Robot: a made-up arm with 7 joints.
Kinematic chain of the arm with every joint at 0, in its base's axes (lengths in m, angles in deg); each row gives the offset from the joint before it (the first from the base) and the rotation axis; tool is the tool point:
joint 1: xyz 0 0 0.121 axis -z
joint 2: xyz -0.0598 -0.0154 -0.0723 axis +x
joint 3: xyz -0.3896 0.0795 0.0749 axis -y
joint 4: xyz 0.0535 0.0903 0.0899 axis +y
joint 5: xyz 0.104 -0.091 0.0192 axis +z
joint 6: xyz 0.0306 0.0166 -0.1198 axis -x
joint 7: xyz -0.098 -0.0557 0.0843 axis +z
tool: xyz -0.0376 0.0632 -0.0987
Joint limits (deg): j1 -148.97..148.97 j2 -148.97..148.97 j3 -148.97..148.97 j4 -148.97..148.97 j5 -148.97..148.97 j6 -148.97..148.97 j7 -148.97..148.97
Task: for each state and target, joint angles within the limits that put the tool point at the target. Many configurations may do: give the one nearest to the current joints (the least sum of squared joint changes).
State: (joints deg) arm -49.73 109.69 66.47 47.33 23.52 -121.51 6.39
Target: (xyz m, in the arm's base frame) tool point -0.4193 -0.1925 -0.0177
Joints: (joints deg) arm -15.25 142.55 67.04 39.86 52.67 -127.60 3.77
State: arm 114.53 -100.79 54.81 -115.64 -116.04 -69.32 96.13
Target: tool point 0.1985 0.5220 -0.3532
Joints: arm 90.23 -125.55 47.10 -109.94 -108.99 -62.90 95.30
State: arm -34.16 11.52 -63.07 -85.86 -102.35 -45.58 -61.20
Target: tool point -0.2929 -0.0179 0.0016
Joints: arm -31.62 29.47 -86.19 -66.98 -93.06 -44.69 -58.03
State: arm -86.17 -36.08 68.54 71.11 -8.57 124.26 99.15
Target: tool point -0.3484 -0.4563 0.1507
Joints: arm -67.57 -15.24 73.26 85.55 6.03 129.39 91.87
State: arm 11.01 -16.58 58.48 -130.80 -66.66 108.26 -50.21
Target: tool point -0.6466 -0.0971 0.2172
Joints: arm -23.23 -20.20 65.42 -139.28 -64.61 111.11 -55.16
